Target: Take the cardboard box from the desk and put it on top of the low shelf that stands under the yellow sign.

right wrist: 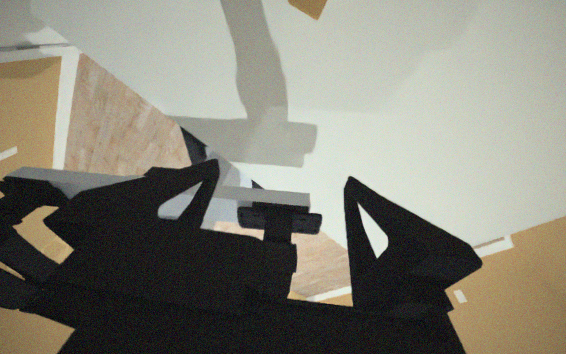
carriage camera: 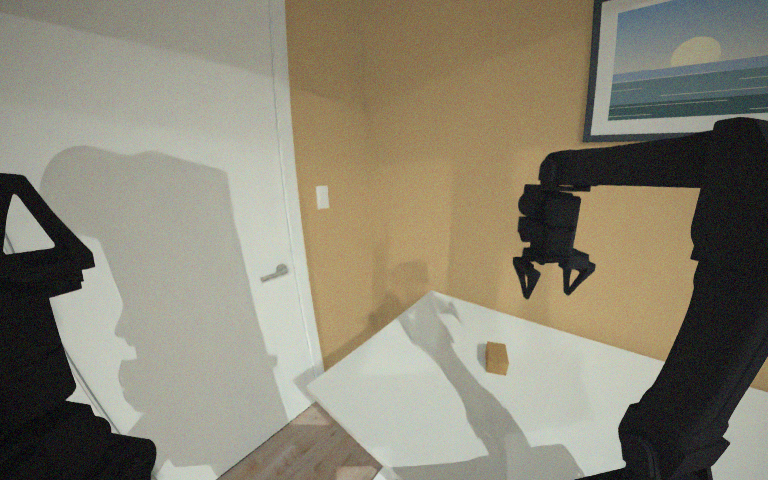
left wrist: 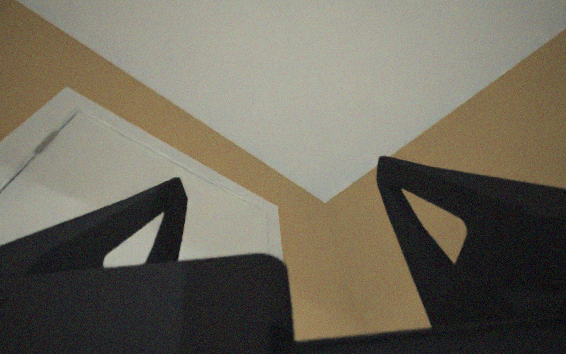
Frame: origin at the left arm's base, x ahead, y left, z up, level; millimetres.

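Seen in the pictures: left gripper, fingertip midpoint: [left wrist: 280,178]; right gripper, fingertip midpoint: [right wrist: 281,174] [carriage camera: 546,296]; left arm's base, origin of the base link: [right wrist: 35,193]; right arm's base, origin of the base link: [right wrist: 279,219].
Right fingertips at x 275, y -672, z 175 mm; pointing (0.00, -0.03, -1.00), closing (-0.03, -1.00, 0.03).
Observation:
Pixels of each thing's top centre, then the offset from my right fingertips to it. "spot": a spot on its surface instead. Level surfaces: height alone.
- small brown cardboard box, middle of its top: [carriage camera: 497,351] dx +163, dy -23, dz -302 mm
- white desk, its level: dz -352 mm
- handle, surface spot: [carriage camera: 275,273] spot: dx +481, dy +798, dz -140 mm
- light switch, middle of its top: [carriage camera: 321,185] dx +767, dy +632, dz +205 mm
- Wooden floor, its level: dz -1072 mm
A small brown cardboard box [carriage camera: 496,358] stands on the white desk [carriage camera: 385,390] [right wrist: 410,150]. In the right wrist view a corner of the box [right wrist: 311,6] shows at the top edge. My right gripper [carriage camera: 547,295] [right wrist: 281,174] is open and empty, points down and hangs well above the desk, a little to the right of the box in the carriage view. My left gripper [left wrist: 280,178] is open and empty and points up towards the ceiling; part of it shows at the left edge of the carriage view. The low shelf and the yellow sign do not show in these views.
A white door [carriage camera: 249,316] with a handle [carriage camera: 275,273] is at the left, beside a light switch [carriage camera: 322,196]. Tan walls [carriage camera: 407,186] meet behind the desk. A framed picture [carriage camera: 590,73] hangs at the upper right. Wooden floor [carriage camera: 305,441] shows left of the desk.

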